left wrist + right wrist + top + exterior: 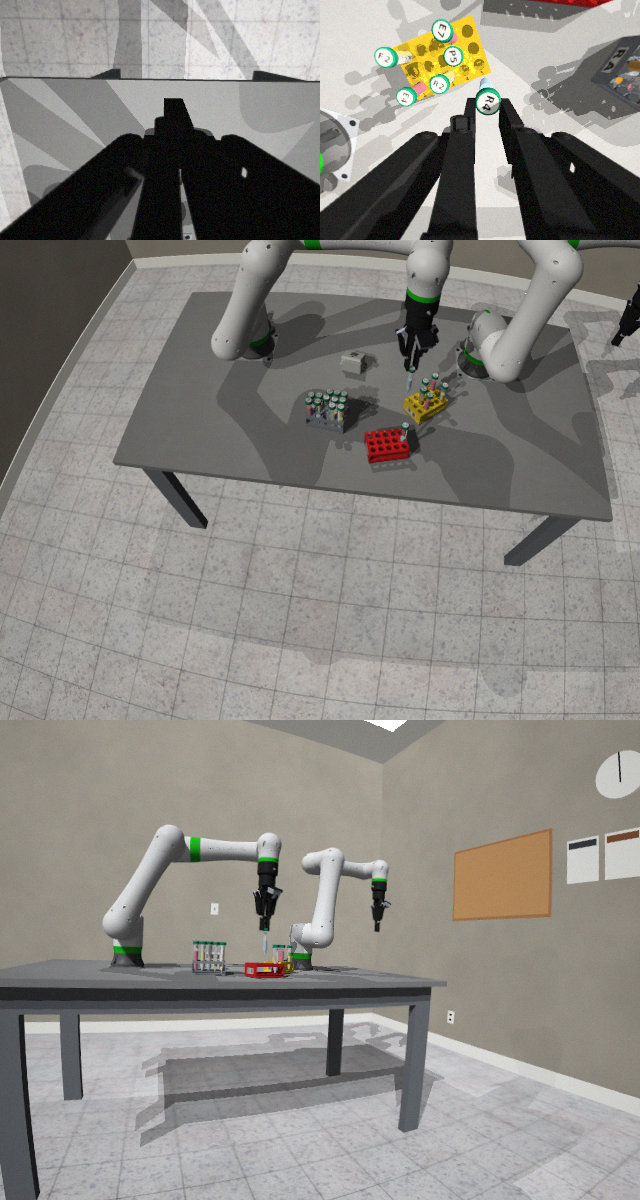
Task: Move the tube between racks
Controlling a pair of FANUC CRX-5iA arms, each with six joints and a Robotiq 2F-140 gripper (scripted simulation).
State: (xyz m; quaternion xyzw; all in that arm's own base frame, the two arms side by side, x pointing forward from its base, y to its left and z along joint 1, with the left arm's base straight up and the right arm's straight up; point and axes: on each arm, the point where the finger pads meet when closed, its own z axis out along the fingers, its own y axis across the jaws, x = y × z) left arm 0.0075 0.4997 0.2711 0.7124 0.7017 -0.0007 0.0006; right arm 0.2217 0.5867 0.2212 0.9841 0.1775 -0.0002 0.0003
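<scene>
My right gripper is now 10 mm short of the green-capped tube marked r4 and 80 mm above it. Also, from my right hand: green-capped tube marked h1: 190 mm ahead, 10 mm to the right, 150 mm below; then red rack: 200 mm ahead, 60 mm to the right, 190 mm below; then yellow rack RB: 10 mm ahead, 70 mm to the left, 190 mm below.
</scene>
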